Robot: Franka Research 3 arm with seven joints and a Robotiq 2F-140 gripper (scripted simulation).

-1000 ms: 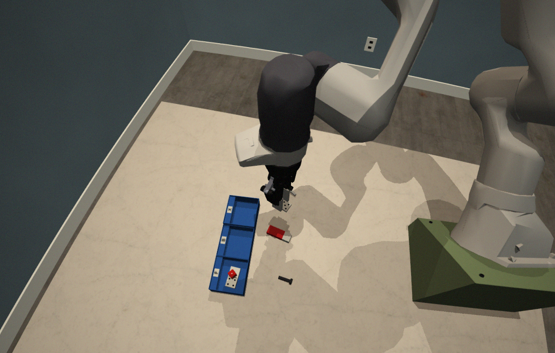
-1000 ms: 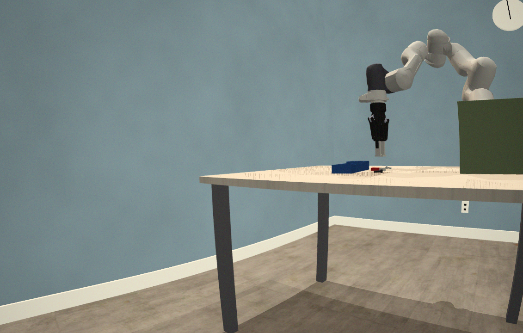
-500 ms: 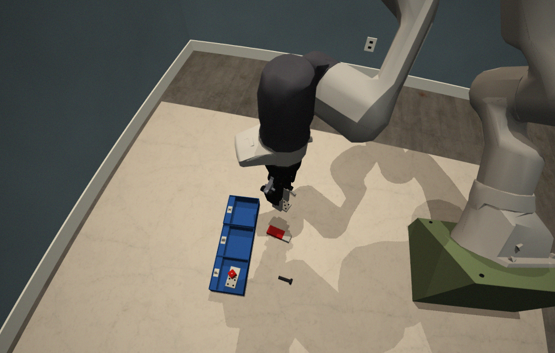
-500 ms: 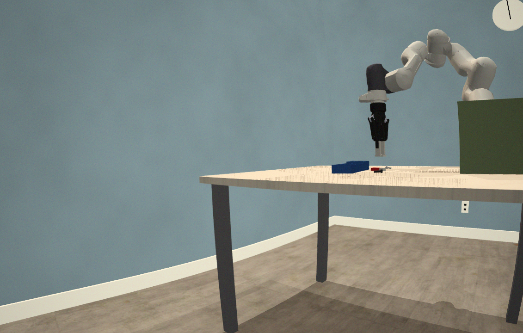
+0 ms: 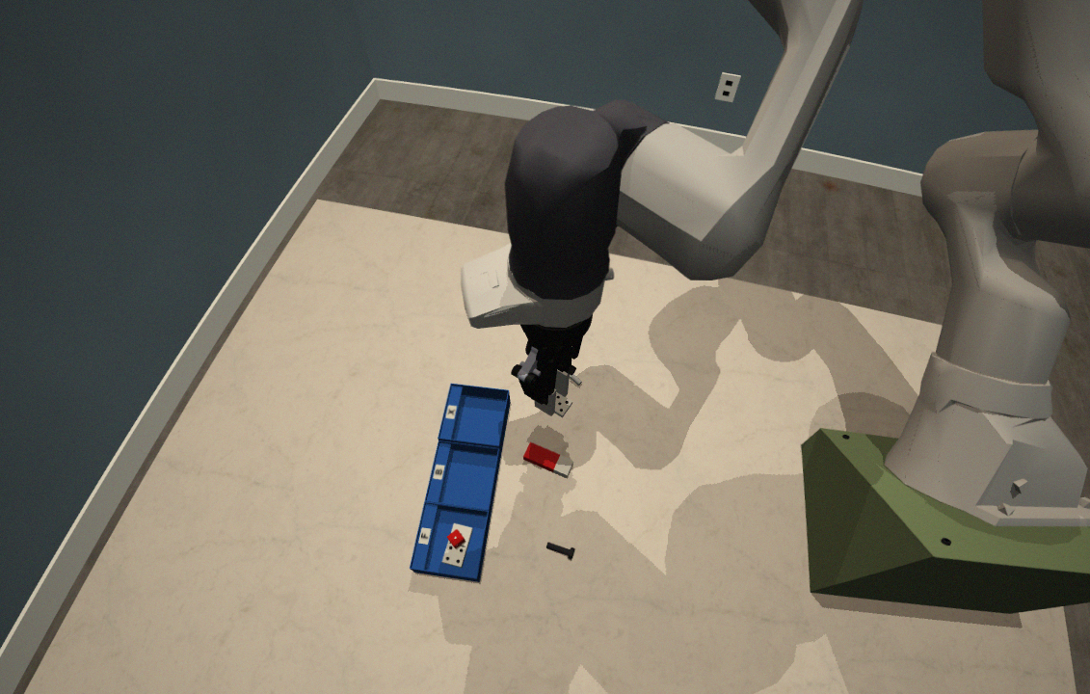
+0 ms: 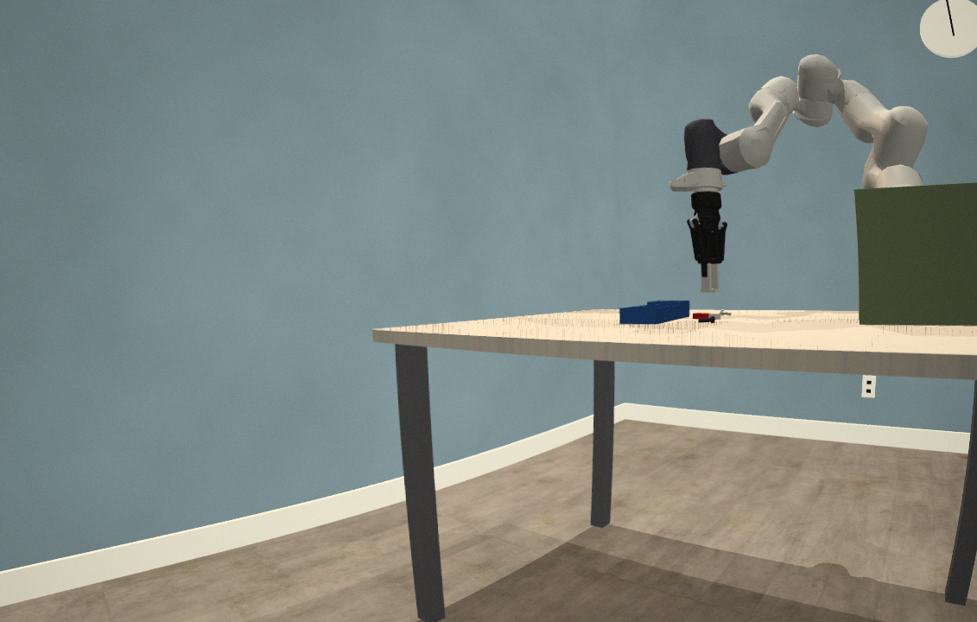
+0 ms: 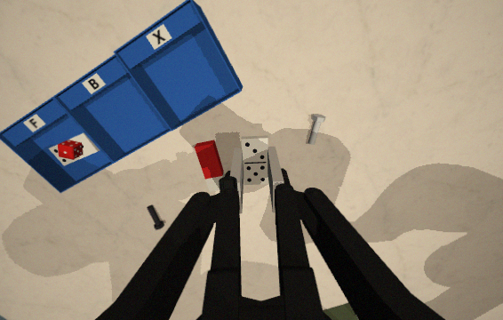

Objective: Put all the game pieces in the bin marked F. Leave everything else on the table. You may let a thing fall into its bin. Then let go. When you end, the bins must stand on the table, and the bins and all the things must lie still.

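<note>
Now: hand 9 cm short of the red die, 19 cm to the right of it and 7 cm above it. The rest, counted from my hand: red block (1 cm behind, 7 cm to the left, 9 cm below); blue three-part bin (10 cm ahead, 11 cm to the left, 7 cm below); silver screw (2 cm behind, 7 cm to the right, 9 cm below).
</note>
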